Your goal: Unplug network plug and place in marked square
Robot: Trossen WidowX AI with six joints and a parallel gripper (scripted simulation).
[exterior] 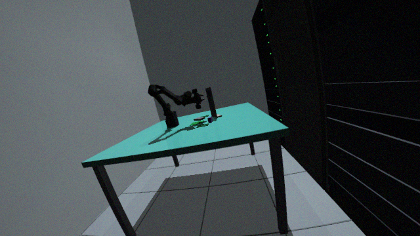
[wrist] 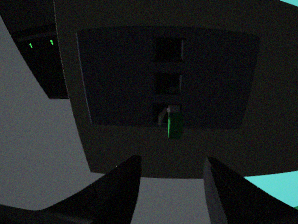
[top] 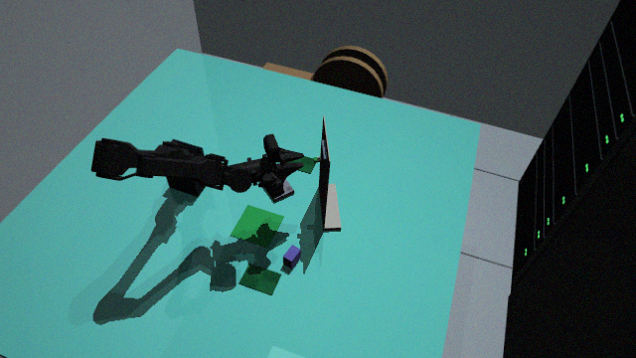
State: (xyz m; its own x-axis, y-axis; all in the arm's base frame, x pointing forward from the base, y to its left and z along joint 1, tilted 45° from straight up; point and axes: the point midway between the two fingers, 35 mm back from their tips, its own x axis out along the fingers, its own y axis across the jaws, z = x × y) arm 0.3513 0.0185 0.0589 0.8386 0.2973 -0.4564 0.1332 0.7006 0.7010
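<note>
Right now my gripper tip is 40 mm short of the network plug and 10 mm to the right of it. Also, from my gripper tip: upright panel: 80 mm below, 70 mm ahead, 10 mm to the left; grey pad: 210 mm below, 100 mm behind, 60 mm to the left; green marked square: 210 mm below, 110 mm behind, 90 mm to the right.
</note>
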